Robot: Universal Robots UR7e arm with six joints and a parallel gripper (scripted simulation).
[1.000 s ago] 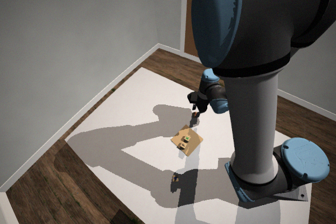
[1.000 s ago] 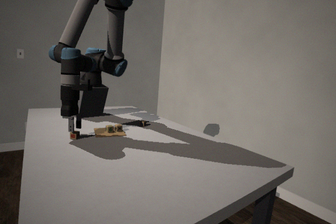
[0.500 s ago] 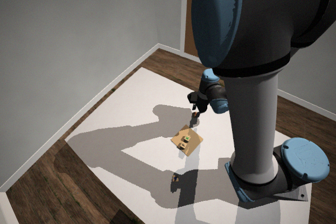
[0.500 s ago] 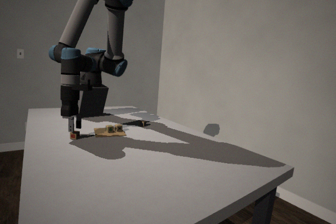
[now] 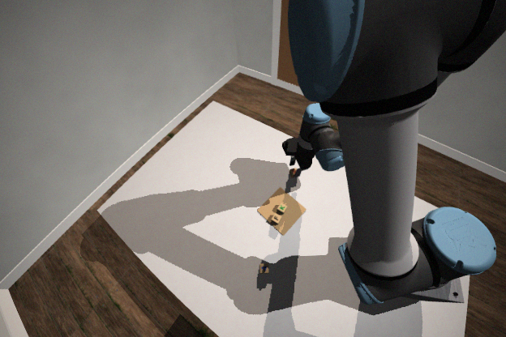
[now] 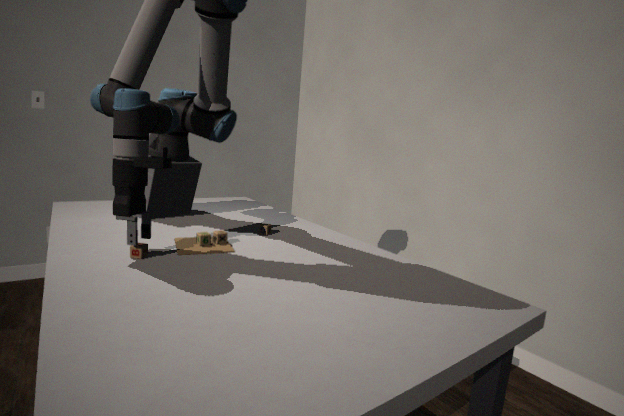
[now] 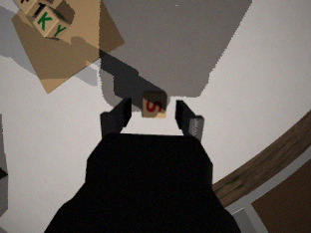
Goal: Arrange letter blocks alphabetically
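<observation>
Right now the block is 40 mm below my hand. Round my hand: tan mat (160 mm to the left, 50 mm below, 50 mm behind).
</observation>
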